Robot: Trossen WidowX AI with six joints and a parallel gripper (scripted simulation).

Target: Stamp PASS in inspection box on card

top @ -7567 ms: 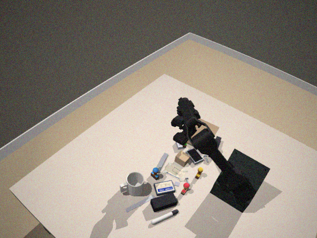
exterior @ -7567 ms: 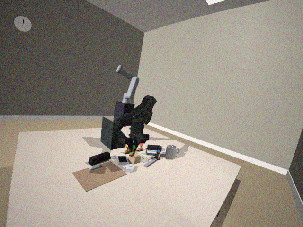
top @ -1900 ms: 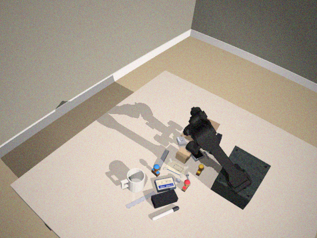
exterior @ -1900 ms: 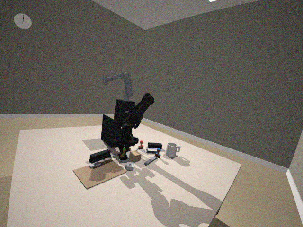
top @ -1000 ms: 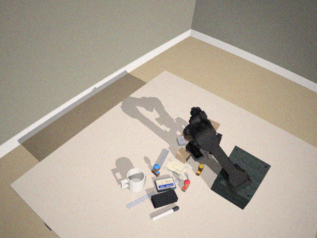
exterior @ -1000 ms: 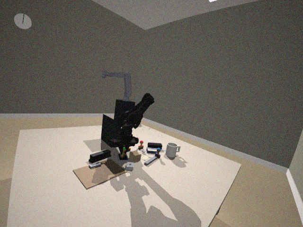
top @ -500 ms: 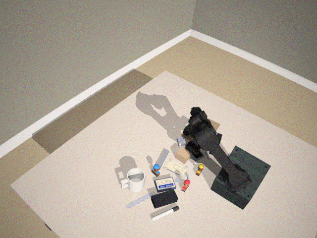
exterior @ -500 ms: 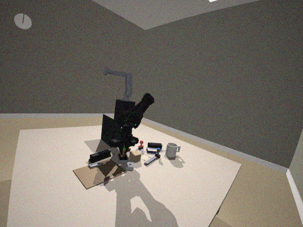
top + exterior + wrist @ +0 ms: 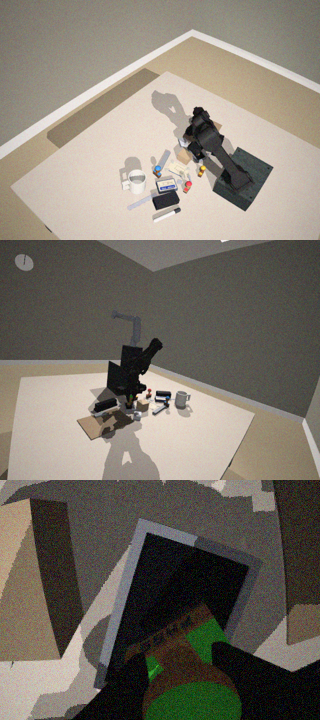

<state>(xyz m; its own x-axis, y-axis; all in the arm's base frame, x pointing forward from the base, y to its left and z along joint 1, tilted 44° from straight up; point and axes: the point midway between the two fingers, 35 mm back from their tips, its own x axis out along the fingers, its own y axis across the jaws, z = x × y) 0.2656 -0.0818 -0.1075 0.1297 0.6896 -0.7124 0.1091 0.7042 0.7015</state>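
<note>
Right now the ink pad is 40 mm below my gripper tip. Round my gripper tip: cardboard box (50 mm ahead, 60 mm to the left, 20 mm below); then yellow stamp (70 mm behind, 100 mm to the left, 20 mm below); then green stamp (right at my gripper tip).
</note>
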